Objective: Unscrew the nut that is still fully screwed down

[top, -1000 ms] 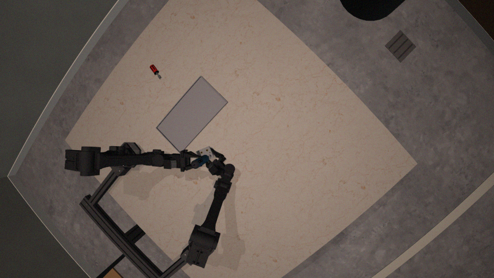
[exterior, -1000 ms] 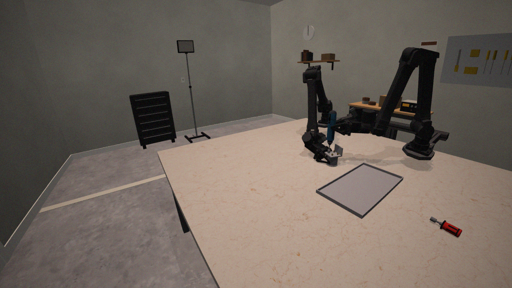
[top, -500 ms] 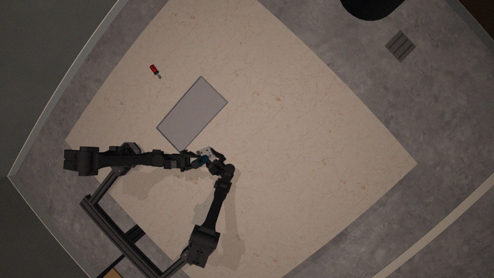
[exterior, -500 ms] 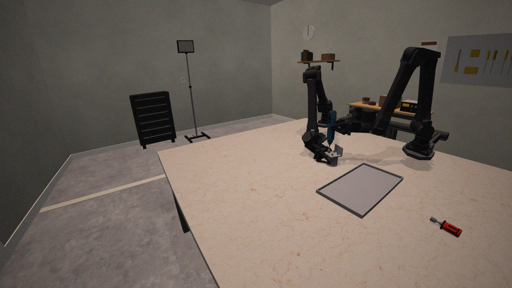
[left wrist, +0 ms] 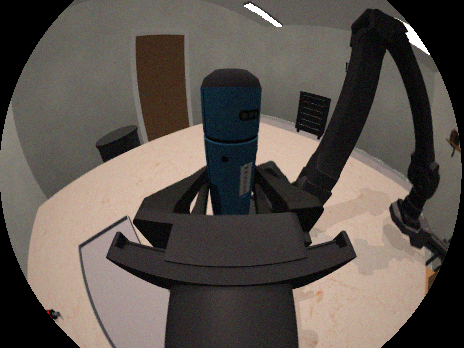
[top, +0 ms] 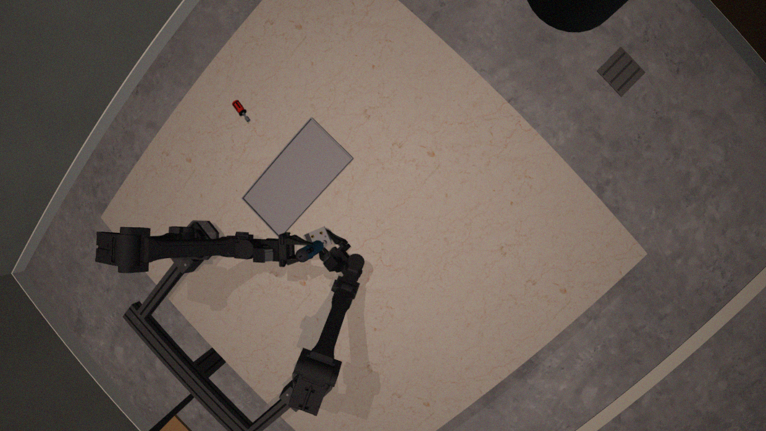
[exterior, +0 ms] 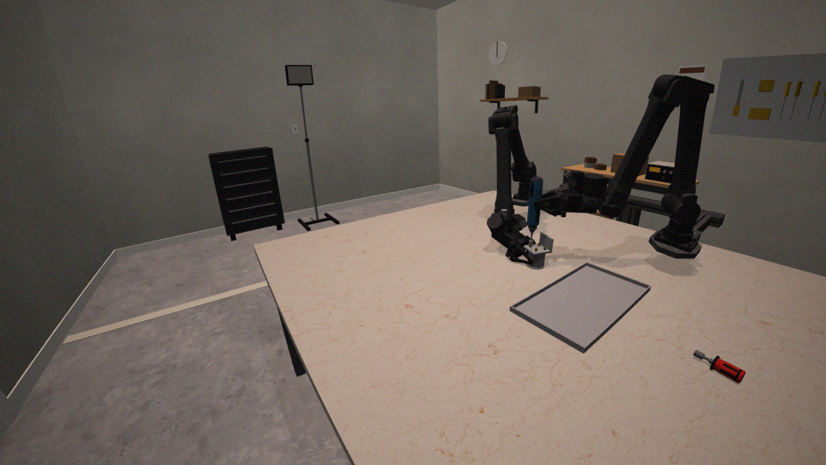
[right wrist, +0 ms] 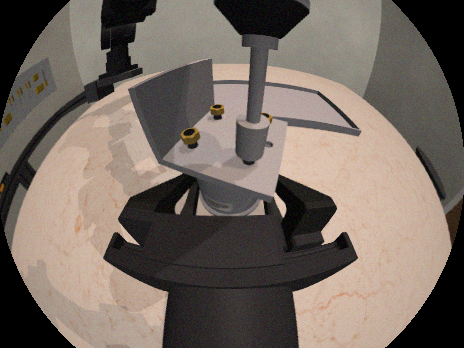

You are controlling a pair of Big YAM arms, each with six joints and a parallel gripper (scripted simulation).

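Right now my right hand is 10 mm below the joint module. From my right hand the other things lie so: flat grey tray: 240 mm to the left, 50 mm ahead, 20 mm below; then red-handled screwdriver: 580 mm to the left, 50 mm ahead, 10 mm below; then grey bracket: 50 mm above.
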